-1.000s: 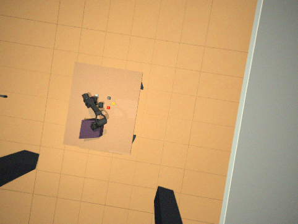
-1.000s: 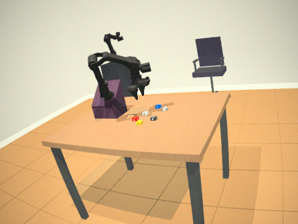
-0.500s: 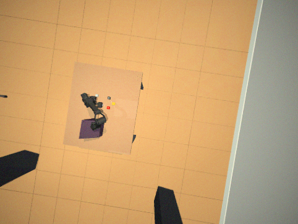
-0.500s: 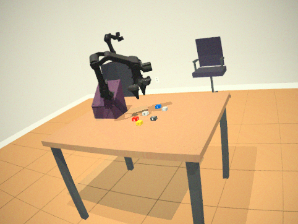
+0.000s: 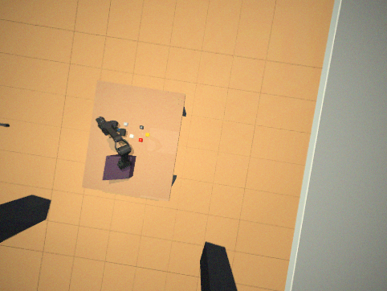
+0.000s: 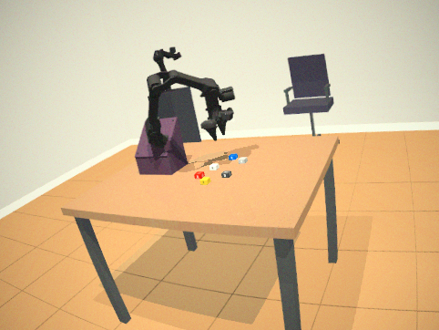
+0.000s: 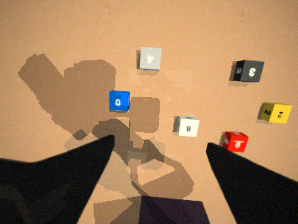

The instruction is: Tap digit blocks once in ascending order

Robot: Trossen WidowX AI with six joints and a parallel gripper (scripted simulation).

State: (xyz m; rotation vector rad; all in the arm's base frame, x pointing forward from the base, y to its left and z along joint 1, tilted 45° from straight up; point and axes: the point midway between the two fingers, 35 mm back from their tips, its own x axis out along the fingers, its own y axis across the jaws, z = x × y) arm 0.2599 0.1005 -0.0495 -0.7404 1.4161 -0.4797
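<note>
My gripper tip is now 12 cm above the blue block and 7 cm to the right of it. The rest, counted from my gripper tip: black block: 13 cm to the right, 12 cm below, 9 cm ahead; then red block: 16 cm to the right, 12 cm below, 3 cm behind; then white block: 12 cm below, 6 cm to the right, 2 cm behind.
</note>
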